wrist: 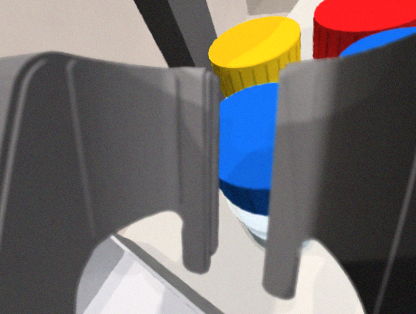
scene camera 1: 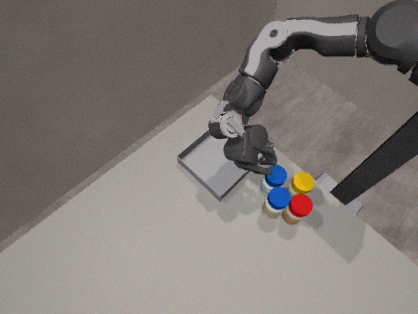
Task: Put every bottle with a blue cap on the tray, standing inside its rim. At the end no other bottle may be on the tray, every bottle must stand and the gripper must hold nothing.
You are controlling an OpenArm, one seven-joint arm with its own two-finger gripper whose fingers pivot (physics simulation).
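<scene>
A bottle with a blue cap (scene camera 1: 275,176) (wrist: 247,140) stands nearest the tray. A second blue-capped bottle (scene camera 1: 279,198) (wrist: 382,39) stands beside it, mostly hidden by a finger in the wrist view. The grey tray (scene camera 1: 199,179) (wrist: 160,267) lies left of the bottles; the arm hides its far part in the scene view, and no bottle shows on its visible part. My gripper (scene camera 1: 272,166) (wrist: 247,175) is shut to a narrow gap, holding nothing. It is above and beside the nearest blue cap, which shows behind the gap between the fingers.
A yellow-capped bottle (scene camera 1: 303,182) (wrist: 257,42) and a red-capped bottle (scene camera 1: 300,205) (wrist: 365,15) stand close against the blue-capped ones, on the side away from the tray. The table edge runs close behind the yellow-capped bottle, with a dark post (scene camera 1: 376,155) beyond it.
</scene>
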